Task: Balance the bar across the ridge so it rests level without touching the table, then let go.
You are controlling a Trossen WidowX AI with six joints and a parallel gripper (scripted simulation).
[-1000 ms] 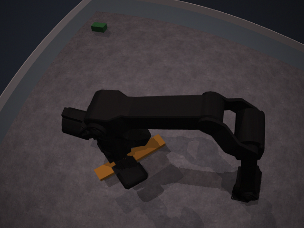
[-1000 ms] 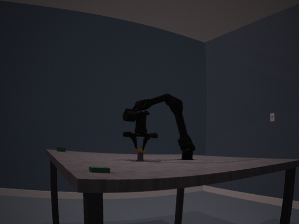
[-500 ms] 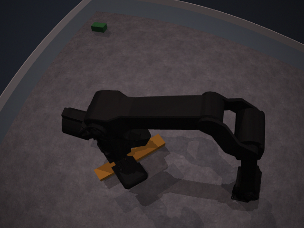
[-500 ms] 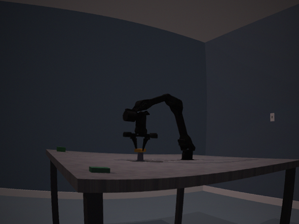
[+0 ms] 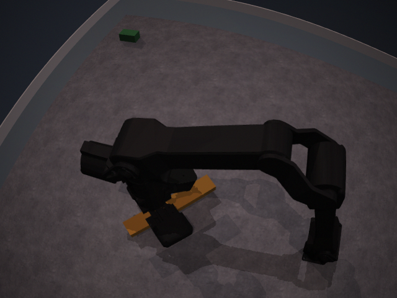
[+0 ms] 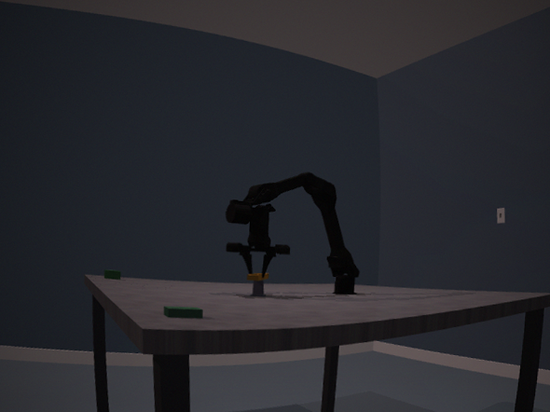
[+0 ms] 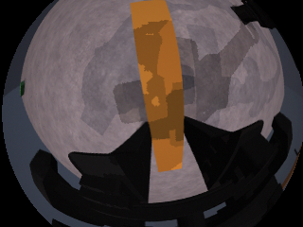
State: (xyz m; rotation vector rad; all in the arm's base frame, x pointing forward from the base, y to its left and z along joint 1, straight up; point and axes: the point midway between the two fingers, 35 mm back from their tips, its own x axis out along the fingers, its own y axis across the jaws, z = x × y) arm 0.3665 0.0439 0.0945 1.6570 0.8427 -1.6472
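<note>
Now: gripper tip 20 mm to the left of the orange bar and 20 mm past it. Also, from my gripper tip: flat green block (460 mm to the left, 370 mm ahead, 50 mm below).
</note>
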